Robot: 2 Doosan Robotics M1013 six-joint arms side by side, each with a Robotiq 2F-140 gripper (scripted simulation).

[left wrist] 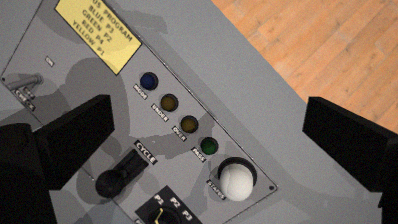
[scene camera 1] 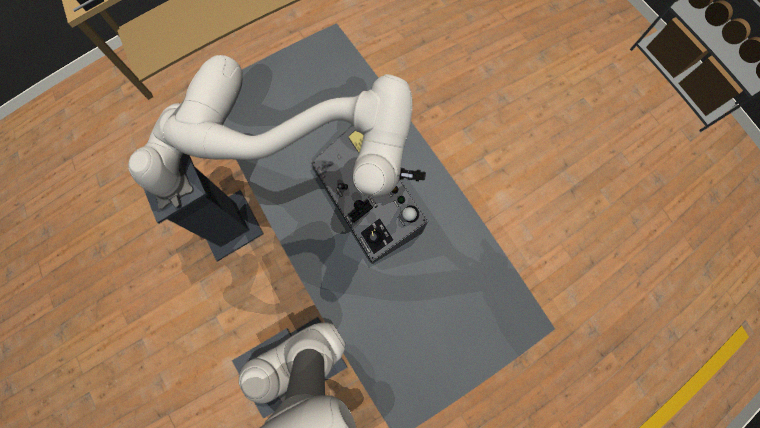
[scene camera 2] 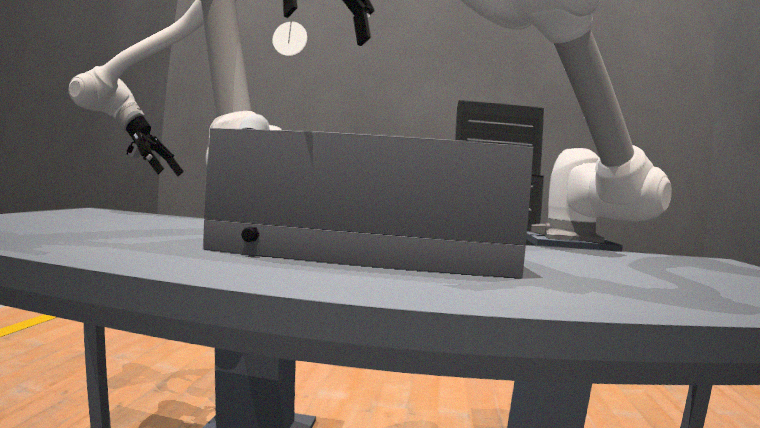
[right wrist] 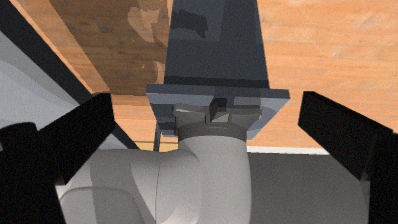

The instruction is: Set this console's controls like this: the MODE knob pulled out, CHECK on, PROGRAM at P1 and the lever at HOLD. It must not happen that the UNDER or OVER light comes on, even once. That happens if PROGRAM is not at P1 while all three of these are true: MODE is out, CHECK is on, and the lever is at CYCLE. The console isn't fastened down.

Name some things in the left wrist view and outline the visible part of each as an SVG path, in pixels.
My left gripper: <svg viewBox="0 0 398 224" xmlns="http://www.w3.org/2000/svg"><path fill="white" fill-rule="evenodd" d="M309 96L302 132L369 192L383 192L378 204L378 208L381 209L382 207L382 224L398 224L398 134L320 96ZM110 95L97 95L33 133L28 123L0 126L0 224L57 224L48 190L61 190L115 130Z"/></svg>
A grey console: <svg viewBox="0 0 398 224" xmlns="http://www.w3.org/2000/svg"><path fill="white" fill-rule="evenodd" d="M41 0L0 75L0 82L10 90L10 93L42 126L97 95L110 95L115 130L81 168L96 183L97 193L101 197L110 198L133 224L227 224L281 190L107 0Z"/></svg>
